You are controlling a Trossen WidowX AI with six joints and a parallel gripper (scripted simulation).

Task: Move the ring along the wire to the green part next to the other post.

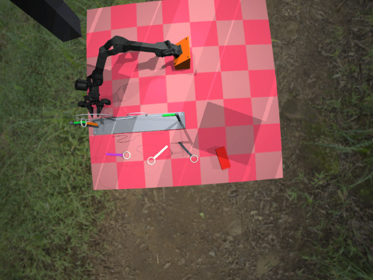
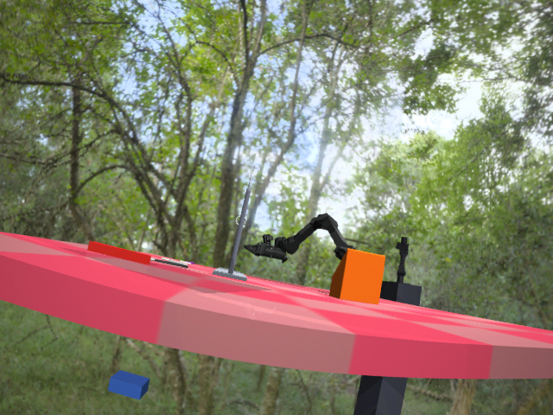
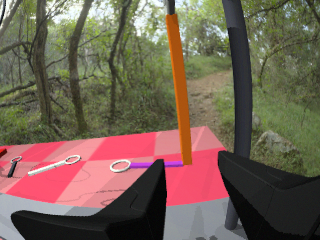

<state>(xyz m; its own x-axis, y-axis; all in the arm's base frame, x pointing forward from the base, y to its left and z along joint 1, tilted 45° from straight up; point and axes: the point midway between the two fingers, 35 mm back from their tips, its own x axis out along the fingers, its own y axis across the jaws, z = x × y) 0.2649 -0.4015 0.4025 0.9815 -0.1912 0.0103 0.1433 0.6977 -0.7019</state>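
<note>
Now: gripper tip 8 cm below the ring with orange handle, 4 cm short of it and 1 cm to the left of it. Also, from my gripper tip: blue block 62 cm below, 37 cm ahead, 32 cm to the left; red block 71 cm to the left, 42 cm ahead, 13 cm below.
</note>
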